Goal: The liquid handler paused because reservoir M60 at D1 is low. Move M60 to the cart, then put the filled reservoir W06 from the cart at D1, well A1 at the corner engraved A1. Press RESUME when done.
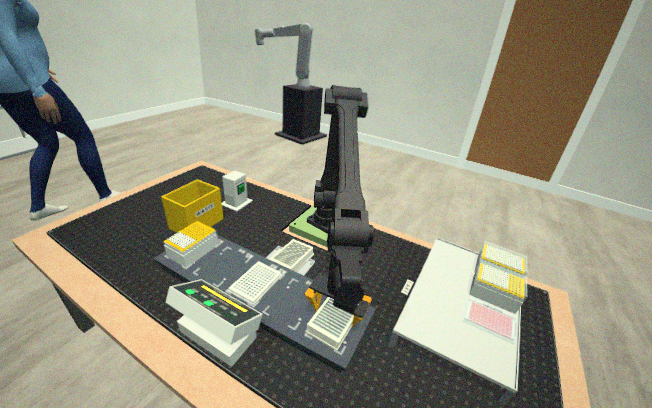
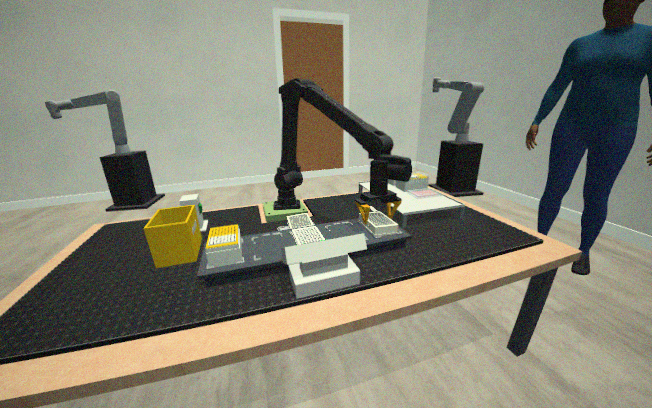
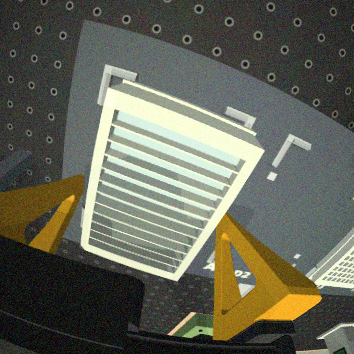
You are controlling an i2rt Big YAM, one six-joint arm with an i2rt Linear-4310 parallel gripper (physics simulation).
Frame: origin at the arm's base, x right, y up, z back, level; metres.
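Seen in the pictures: gripper, between the fingertips: [image 1: 335, 317] [image 2: 377, 221] [image 3: 152, 201]; arm's base, origin of its link: [image 1: 324, 223] [image 2: 287, 206].
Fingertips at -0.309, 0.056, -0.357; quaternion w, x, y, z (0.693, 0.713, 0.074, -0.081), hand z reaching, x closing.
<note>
Pixels of each thing's top centre, then the offset from my fingertips to it, as dx, dy, dz. "spot": a spot on its surface instead. Level surfaces: height alone.
- cream reservoir with parallel troughs, centre of its top: [image 3: 150, 214] [image 1: 335, 313] [image 2: 377, 218] +0.001, +0.012, +0.001
- grey deck, height of its surface: dy -0.024
- white cart, centre of its top: [image 1: 467, 295] [image 2: 405, 191] -0.241, -0.006, +0.309
- pink plate, centre of its top: [image 1: 491, 317] [image 2: 424, 191] -0.314, +0.002, +0.263
- white well plate, centre of its top: [image 1: 255, 280] [image 2: 308, 235] +0.239, -0.010, -0.042
- tip rack, centre of its top: [image 2: 222, 233] [image 1: 190, 234] +0.484, +0.040, -0.085
- console, a spot on its surface: [image 1: 215, 305] spot: +0.198, +0.052, -0.192
- yellow waste bin, centre of its top: [image 2: 171, 215] [image 1: 191, 192] +0.668, +0.062, +0.033
- green-buttoned box, centre of its top: [image 1: 234, 175] [image 2: 189, 197] +0.682, +0.057, +0.229
A cream reservoir with parallel troughs [image 1: 330, 322] [image 2: 382, 223] [image 3: 160, 185] sits at the cart-side end of the grey deck [image 1: 285, 320] [image 2: 270, 245] [image 3: 200, 95]. Pale blue shows in its troughs; its label is not legible, so I cannot tell whether it is M60 or W06. My gripper [image 1: 336, 314] [image 2: 378, 219] [image 3: 152, 201] is open and empty, its orange fingers low on either side of the reservoir with gaps. The white cart [image 1: 435, 300] [image 2: 425, 204] stands beside the deck. The RESUME lettering is not legible.
The cart carries two yellow-topped tip racks [image 1: 502, 280] and a pink plate [image 1: 491, 320]. A white well plate [image 1: 255, 282], another tip rack [image 1: 190, 242] and a console [image 1: 215, 305] stand along the deck. A yellow waste bin [image 1: 192, 207] and a green-buttoned box [image 1: 235, 187] stand behind.
</note>
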